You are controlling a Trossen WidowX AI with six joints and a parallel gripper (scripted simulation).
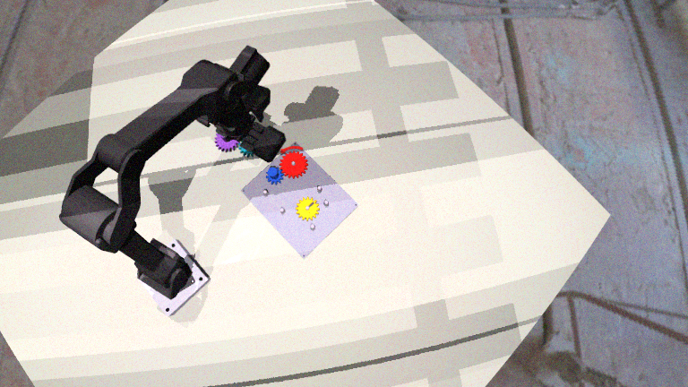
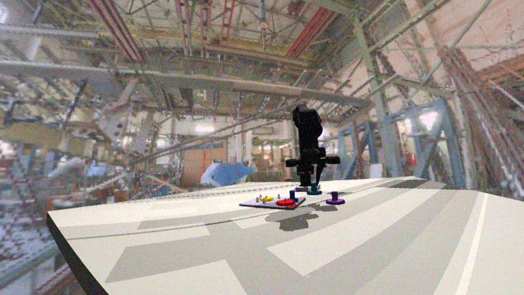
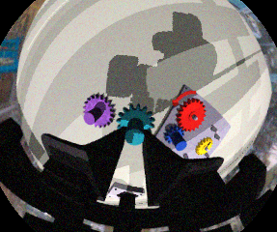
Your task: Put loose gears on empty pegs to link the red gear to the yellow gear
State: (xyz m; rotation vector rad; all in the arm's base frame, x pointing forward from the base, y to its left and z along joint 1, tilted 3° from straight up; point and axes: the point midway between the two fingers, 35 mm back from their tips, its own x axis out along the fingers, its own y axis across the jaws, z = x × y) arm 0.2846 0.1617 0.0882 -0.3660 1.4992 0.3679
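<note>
The blue gear is 1 cm ahead of my gripper tip, 8 cm to the right of it and 4 cm below it. From my gripper tip the other things lie so: teal gear 1 cm below; then red gear 6 cm ahead, 8 cm to the right, 5 cm below; then purple gear 4 cm behind, 6 cm to the left, 5 cm below.
</note>
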